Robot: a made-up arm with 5 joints.
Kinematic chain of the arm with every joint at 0, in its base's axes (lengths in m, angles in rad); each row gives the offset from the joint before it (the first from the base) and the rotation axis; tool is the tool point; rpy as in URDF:
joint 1: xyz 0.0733 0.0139 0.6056 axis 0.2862 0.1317 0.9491
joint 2: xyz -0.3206 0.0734 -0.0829 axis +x
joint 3: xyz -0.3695 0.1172 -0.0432 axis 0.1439 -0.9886 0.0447
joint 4: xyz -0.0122 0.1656 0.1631 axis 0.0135 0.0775 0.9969
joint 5: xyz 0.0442 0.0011 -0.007 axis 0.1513 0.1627 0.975
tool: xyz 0.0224 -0.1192 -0.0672 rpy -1.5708 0 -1.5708
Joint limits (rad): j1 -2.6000..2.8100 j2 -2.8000..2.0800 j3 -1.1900..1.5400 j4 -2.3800..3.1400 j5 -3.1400..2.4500
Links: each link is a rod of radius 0.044 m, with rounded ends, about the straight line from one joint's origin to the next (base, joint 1, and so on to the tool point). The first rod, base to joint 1, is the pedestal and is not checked.
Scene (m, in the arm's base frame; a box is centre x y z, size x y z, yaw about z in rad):
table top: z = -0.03
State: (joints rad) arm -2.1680 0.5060 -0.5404 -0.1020 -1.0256
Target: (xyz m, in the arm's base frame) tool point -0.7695 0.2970 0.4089
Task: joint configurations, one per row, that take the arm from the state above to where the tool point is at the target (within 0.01 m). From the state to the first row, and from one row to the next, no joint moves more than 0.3 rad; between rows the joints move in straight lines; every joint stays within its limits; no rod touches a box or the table.
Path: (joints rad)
1: -1.8811 0.3589 -0.2804 0.1086 -0.8907
2: -1.5941 0.2118 -0.0203 0.3191 -0.7558
3: -1.3072 0.0647 0.2398 0.5297 -0.6209
4: -1.0203 -0.0824 0.4998 0.7403 -0.4860
5: -0.7334 -0.2295 0.7599 0.9508 -0.3512
6: -0.4464 -0.3767 1.0199 1.1614 -0.2163
7: -0.1595 -0.5238 1.2800 1.3719 -0.0814
8: 0.1274 -0.6709 1.5400 1.5825 0.0535

